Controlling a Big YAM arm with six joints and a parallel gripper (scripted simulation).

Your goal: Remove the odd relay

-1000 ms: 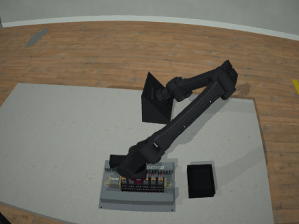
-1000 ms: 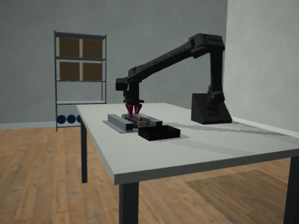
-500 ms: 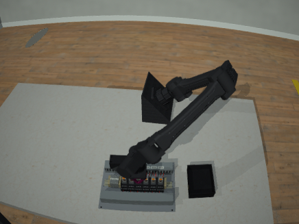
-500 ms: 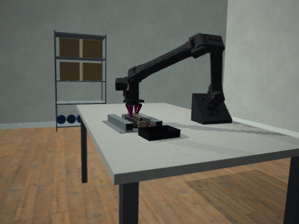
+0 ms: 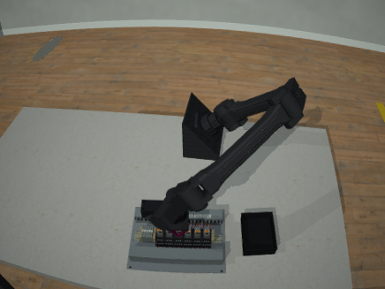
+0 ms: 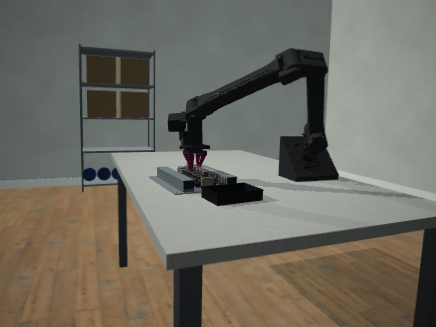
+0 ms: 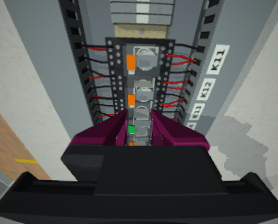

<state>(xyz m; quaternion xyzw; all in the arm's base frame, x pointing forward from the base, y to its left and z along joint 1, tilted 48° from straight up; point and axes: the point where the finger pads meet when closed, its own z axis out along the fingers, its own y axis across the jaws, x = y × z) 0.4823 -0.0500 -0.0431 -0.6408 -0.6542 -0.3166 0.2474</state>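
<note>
My hand is 2 cm past the black tray, 27 cm to the right of it and 4 cm above it. From my hand the other things lie so: relay (right at my hand).
</note>
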